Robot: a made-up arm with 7 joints.
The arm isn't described. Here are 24 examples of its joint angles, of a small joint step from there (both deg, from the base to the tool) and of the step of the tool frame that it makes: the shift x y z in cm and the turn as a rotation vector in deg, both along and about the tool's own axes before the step.
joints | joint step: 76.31 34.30 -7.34 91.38 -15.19 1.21 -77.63 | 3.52 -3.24 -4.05 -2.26 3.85 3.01 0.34
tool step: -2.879 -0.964 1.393 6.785 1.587 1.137
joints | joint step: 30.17 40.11 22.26 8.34 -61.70 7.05 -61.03 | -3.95 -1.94 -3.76 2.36 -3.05 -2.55 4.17
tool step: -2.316 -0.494 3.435 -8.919 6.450 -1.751
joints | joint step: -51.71 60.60 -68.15 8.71 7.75 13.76 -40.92 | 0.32 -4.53 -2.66 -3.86 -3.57 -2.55 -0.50
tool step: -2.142 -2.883 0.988 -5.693 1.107 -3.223
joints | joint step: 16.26 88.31 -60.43 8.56 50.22 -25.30 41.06 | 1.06 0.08 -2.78 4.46 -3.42 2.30 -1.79
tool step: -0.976 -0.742 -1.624 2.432 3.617 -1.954
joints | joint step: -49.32 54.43 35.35 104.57 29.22 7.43 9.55 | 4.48 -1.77 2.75 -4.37 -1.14 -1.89 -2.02
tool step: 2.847 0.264 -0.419 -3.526 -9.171 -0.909
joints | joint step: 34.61 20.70 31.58 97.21 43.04 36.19 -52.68 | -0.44 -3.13 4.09 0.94 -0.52 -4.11 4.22
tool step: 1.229 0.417 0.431 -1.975 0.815 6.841
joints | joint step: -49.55 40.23 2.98 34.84 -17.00 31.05 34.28 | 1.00 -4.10 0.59 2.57 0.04 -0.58 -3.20
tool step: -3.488 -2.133 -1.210 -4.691 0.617 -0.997
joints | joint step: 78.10 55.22 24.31 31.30 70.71 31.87 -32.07 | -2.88 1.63 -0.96 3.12 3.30 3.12 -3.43
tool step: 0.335 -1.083 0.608 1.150 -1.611 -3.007
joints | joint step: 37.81 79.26 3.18 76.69 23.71 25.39 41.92 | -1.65 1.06 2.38 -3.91 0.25 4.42 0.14
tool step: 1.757 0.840 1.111 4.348 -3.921 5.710
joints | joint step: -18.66 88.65 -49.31 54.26 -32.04 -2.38 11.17 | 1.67 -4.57 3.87 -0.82 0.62 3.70 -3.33
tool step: 1.811 -2.358 -2.101 0.275 -8.167 5.550
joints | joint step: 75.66 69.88 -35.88 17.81 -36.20 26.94 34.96 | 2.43 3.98 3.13 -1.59 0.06 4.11 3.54
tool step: 3.418 3.945 1.161 4.157 1.407 10.529
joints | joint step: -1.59 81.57 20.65 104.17 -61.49 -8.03 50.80 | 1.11 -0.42 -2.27 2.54 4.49 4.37 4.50
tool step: 0.182 -1.617 0.652 -2.991 1.834 4.808
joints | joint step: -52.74 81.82 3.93 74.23 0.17 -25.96 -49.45 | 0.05 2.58 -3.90 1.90 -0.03 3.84 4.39
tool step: -0.712 -0.868 -0.123 1.035 8.889 -1.211
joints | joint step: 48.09 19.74 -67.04 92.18 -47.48 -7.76 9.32 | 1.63 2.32 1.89 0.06 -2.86 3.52 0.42
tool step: 1.158 2.015 1.907 7.505 0.282 -3.348
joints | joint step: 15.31 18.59 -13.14 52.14 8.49 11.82 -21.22 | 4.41 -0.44 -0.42 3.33 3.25 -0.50 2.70
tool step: -0.639 -6.083 -1.324 -6.710 3.418 5.682
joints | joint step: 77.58 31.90 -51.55 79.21 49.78 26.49 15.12 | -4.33 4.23 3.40 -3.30 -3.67 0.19 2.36
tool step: 3.281 3.367 3.858 4.307 -6.397 1.193
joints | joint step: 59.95 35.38 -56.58 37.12 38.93 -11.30 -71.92 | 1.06 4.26 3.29 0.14 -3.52 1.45 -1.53
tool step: 3.711 -0.741 -4.347 -3.347 -5.883 -3.083
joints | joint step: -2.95 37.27 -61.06 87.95 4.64 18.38 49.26 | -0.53 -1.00 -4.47 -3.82 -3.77 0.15 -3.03
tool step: -0.735 2.239 -2.498 5.768 -0.254 0.136
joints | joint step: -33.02 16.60 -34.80 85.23 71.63 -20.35 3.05 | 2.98 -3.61 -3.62 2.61 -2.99 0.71 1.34
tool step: -4.151 2.534 -2.275 1.857 8.774 2.444
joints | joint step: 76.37 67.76 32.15 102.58 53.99 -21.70 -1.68 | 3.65 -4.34 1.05 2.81 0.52 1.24 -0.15
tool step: -0.786 -0.836 0.064 -4.632 -3.030 2.087
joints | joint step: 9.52 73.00 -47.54 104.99 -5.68 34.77 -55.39 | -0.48 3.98 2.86 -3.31 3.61 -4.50 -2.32
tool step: 1.968 3.494 -1.430 1.683 -3.184 -1.287
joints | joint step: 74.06 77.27 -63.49 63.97 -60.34 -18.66 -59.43 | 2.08 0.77 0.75 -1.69 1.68 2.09 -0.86
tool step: 1.080 2.195 1.000 5.067 -1.112 -3.356
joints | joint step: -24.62 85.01 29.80 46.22 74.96 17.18 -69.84 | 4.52 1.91 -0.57 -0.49 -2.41 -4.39 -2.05
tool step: 0.127 -3.794 -0.291 -4.439 -3.347 6.745
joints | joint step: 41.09 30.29 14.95 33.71 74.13 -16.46 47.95 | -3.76 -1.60 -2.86 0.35 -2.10 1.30 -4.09
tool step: 0.501 1.946 3.911 7.456 -5.442 -0.256
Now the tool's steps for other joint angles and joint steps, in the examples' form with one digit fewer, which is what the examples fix.
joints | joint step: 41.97 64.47 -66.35 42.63 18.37 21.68 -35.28 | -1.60 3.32 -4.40 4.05 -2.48 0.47 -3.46
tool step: -0.11 1.75 1.56 -3.53 -1.01 -7.59
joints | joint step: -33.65 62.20 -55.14 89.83 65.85 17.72 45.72 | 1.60 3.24 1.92 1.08 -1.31 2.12 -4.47
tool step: -0.84 -2.45 2.00 1.04 -7.67 -3.48
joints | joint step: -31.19 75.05 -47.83 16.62 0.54 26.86 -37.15 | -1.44 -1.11 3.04 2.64 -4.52 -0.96 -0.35
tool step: -0.61 -2.27 0.93 -4.95 -0.63 -0.17
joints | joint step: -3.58 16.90 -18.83 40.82 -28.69 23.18 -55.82 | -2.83 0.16 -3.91 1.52 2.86 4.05 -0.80
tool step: -1.34 0.88 3.10 1.06 3.08 -3.16
